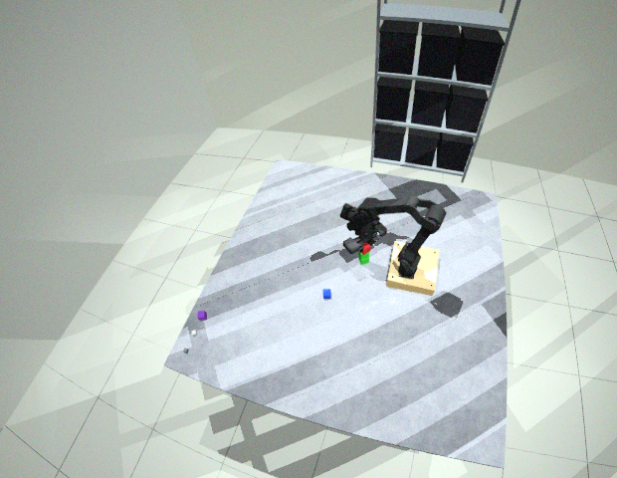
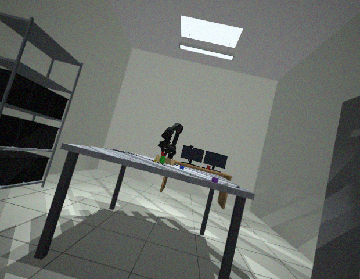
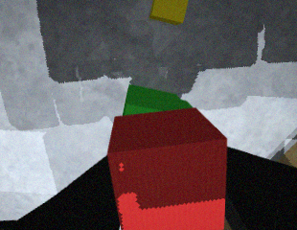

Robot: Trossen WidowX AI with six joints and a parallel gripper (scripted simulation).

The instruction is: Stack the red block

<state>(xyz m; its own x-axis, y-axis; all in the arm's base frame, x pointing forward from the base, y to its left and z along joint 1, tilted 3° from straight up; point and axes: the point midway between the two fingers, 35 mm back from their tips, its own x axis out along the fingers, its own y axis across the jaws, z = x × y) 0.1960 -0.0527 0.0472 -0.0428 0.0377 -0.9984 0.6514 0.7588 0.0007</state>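
My gripper tip is 10 mm below the red block. From my gripper tip the other things lie so: yellow block: 40 mm ahead, 60 mm to the right, 70 mm below; purple block: 580 mm ahead, 460 mm to the left, 70 mm below; blue block: 110 mm ahead, 210 mm to the left, 70 mm below.
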